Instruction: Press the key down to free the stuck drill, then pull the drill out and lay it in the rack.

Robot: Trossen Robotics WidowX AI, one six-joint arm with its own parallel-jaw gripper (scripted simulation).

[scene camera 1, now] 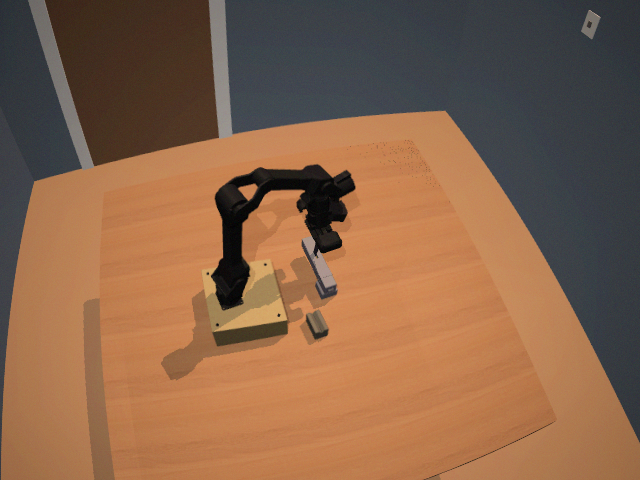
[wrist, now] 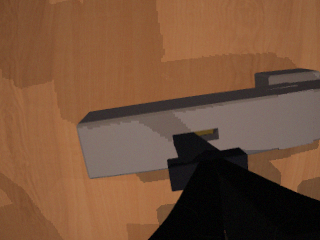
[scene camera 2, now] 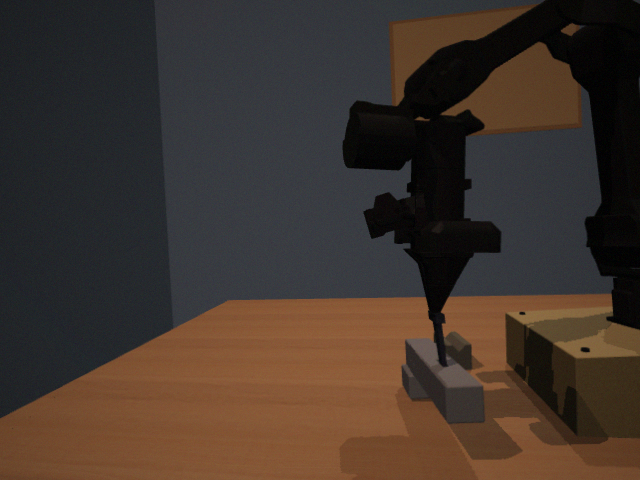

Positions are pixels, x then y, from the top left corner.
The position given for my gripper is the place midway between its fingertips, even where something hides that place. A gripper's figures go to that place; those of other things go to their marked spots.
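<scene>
My gripper (wrist: 211,170) is 0.10 m from the lens. There is a dark key (wrist: 190,148) too, and the key is 0.12 m from the lens.
</scene>
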